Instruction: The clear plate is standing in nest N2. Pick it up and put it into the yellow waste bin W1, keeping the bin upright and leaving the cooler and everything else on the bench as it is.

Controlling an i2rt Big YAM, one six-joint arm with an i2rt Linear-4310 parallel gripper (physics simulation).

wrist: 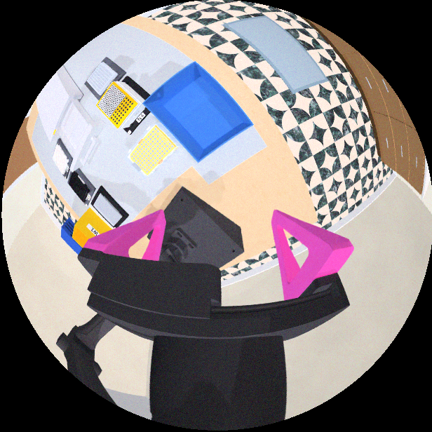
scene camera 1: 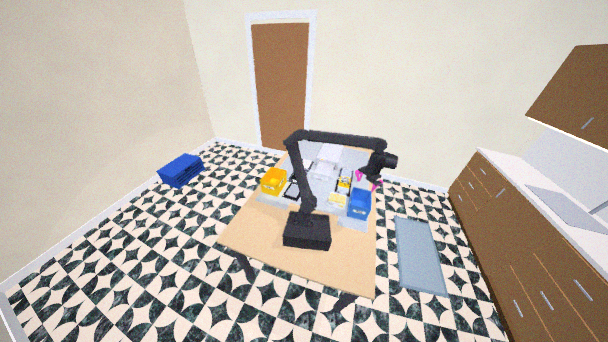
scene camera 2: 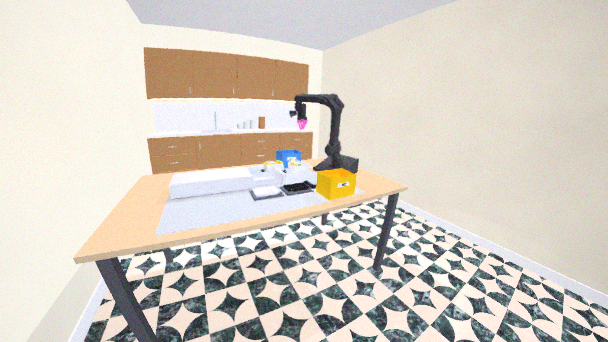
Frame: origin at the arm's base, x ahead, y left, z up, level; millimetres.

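Where they show: gripper, between the fingertips: [scene camera 1: 365, 186] [scene camera 2: 302, 129]; arm's base, origin of its link: [scene camera 1: 303, 222] [scene camera 2: 337, 165].
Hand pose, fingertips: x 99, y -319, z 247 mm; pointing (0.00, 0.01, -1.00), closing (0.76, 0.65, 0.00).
Note:
Each offset is from my fingertips to the top centre of the thing. "*": to the spot under its first point.
The yellow bin W1 @[dx +230, dy +581, dz -186 mm] [scene camera 1: 273, 182] [scene camera 2: 336, 184] [wrist: 93, 223] stands upright at the bench's left in scene camera 1. The N2 label is not readable. In the wrist view, one dark nest holds a pale, grid-marked plate [wrist: 103, 77], another holds a white plate [wrist: 62, 157], and a black-rimmed nest [wrist: 124, 213] with a pale centre lies beside the bin. I cannot tell which is the clear plate. My gripper [scene camera 1: 366, 184] [scene camera 2: 302, 125] [wrist: 218, 215] is open and empty, high above the blue bin's side of the bench, far from the yellow bin.
A blue bin @[dx +96, dy -49, dz -186 mm] [scene camera 1: 359, 204] [scene camera 2: 288, 158] [wrist: 198, 111] stands near a yellow-topped rack [wrist: 117, 104] and a flat yellow-dotted plate [wrist: 153, 149]. A white device @[* dx +522, dy +193, dz -292 mm] [scene camera 1: 324, 168] [wrist: 74, 126] stands mid-bench. The arm's dark base [scene camera 1: 307, 231] [wrist: 210, 237] is at the near side.

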